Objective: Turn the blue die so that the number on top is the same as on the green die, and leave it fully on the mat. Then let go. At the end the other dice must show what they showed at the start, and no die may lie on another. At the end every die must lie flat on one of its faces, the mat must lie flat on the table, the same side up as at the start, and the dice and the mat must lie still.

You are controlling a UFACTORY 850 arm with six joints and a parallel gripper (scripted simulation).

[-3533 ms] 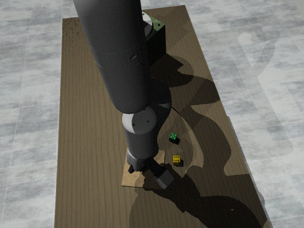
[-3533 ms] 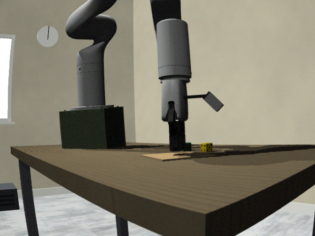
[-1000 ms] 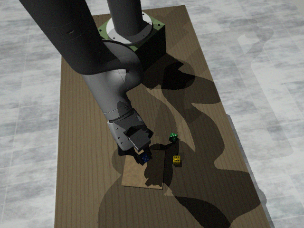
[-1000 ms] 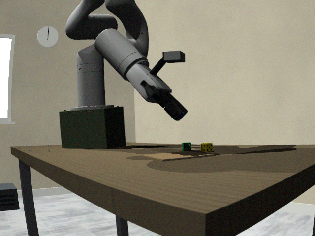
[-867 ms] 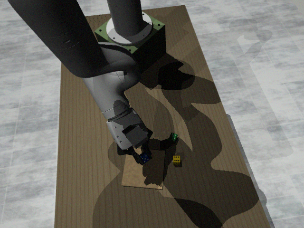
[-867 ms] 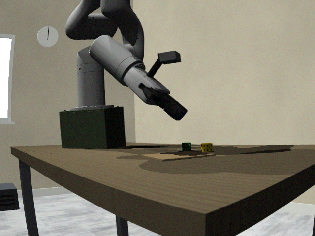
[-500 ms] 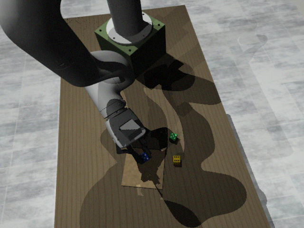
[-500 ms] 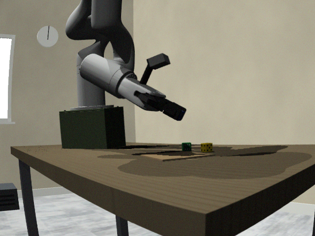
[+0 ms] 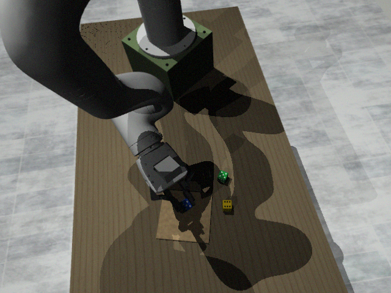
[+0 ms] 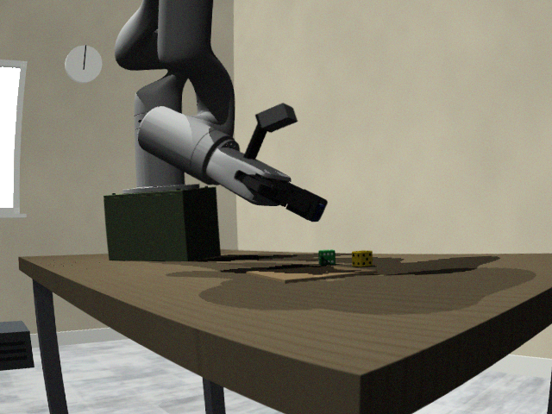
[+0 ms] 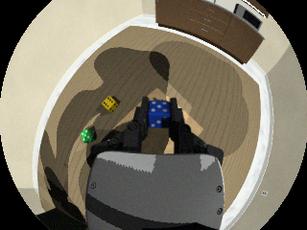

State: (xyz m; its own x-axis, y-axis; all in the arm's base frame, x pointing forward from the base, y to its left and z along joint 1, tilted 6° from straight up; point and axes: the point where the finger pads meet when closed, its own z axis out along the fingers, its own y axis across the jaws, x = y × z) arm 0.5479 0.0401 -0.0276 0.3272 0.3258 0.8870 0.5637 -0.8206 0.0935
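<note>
The tan mat is 10 cm below my hand. From my hand the other things lie so: yellow die (2 cm behind, 12 cm to the left, 9 cm below); then blue die (1 cm ahead, 1 cm below); then green die (11 cm behind, 11 cm to the left, 9 cm below).
</note>
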